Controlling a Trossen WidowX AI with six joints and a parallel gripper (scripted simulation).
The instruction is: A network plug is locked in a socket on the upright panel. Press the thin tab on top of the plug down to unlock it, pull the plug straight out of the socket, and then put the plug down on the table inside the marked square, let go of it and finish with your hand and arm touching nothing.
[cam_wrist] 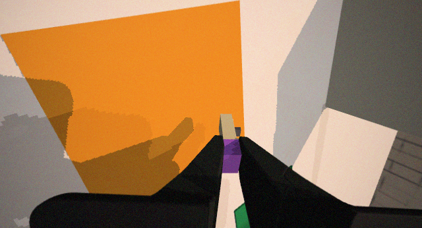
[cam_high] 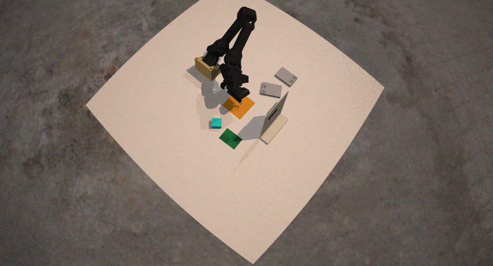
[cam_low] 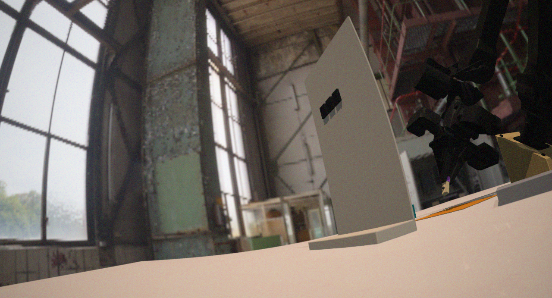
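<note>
My gripper tip is 1 cm past the orange marked square and 5 cm above it. The rest, counted from my gripper tip: network plug right at my gripper tip; then teal cube 2 cm behind, 15 cm to the right, 3 cm below; then green square 8 cm ahead, 16 cm to the right, 5 cm below.
</note>
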